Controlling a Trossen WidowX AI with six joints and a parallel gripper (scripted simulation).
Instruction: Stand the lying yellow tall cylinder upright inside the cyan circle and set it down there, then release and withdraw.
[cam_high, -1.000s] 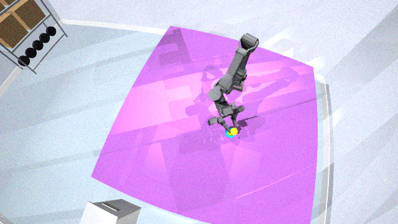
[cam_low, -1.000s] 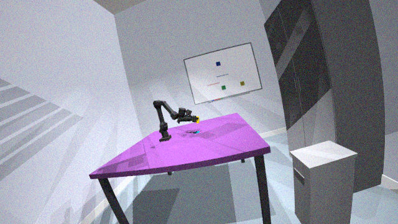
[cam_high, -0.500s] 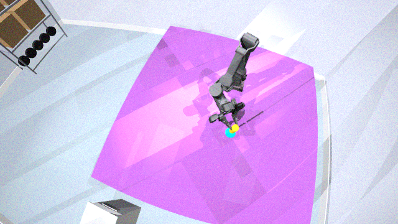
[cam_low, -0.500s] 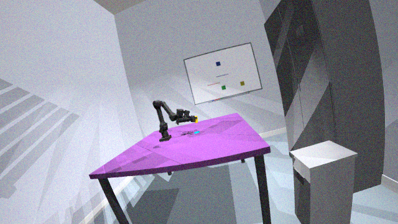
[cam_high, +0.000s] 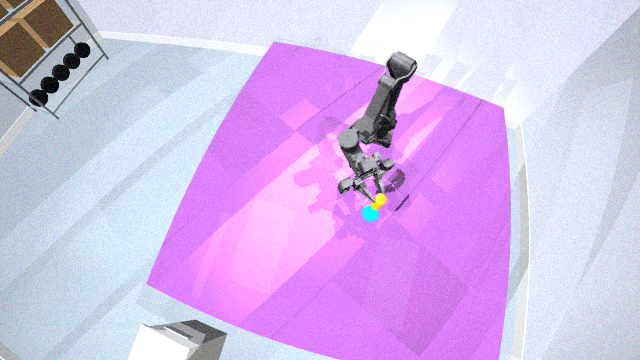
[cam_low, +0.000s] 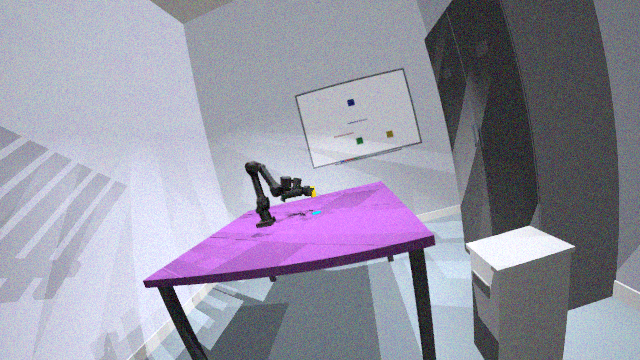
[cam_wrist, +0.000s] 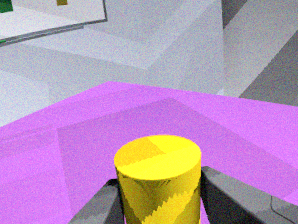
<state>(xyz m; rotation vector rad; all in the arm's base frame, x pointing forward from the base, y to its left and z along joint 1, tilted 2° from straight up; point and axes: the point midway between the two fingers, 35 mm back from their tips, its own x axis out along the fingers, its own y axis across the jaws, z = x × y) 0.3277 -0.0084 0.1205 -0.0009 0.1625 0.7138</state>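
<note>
The cyan circle lies 10 mm behind my gripper tip and 160 mm below it. Also, from my gripper tip: yellow tall cylinder 20 mm below.
</note>
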